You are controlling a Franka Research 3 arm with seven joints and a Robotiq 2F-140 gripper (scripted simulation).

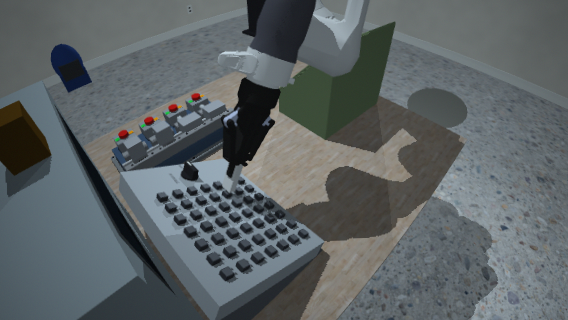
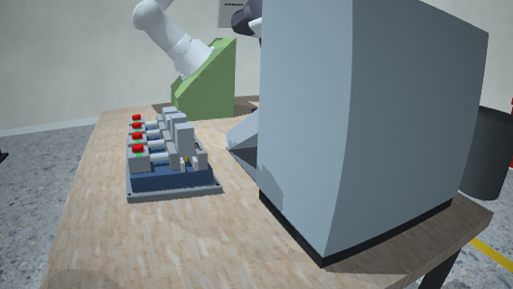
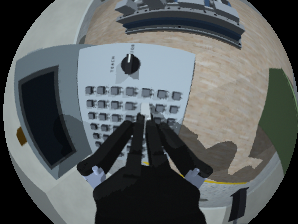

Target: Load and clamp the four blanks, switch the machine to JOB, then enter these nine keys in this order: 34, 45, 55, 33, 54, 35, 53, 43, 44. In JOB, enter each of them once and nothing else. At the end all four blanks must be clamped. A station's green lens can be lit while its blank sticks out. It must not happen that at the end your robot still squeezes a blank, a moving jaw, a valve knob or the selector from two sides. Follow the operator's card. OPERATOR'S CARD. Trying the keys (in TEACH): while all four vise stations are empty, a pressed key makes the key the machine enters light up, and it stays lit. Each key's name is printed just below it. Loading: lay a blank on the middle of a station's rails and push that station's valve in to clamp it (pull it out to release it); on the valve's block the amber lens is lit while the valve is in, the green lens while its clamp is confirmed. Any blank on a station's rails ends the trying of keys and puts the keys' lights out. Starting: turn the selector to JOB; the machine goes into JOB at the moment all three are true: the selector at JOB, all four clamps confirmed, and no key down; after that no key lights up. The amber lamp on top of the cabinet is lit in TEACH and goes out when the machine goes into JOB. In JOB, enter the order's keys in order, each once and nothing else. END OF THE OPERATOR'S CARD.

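Right now the key is 10 cm to the left of my hand, 6 cm ahead of it and 2 cm below it. Also, from my hand: grey keypad (8 cm ahead, 6 cm below, 2 cm to the left); black selector knob (10 cm to the right, 5 cm ahead, 1 cm below).
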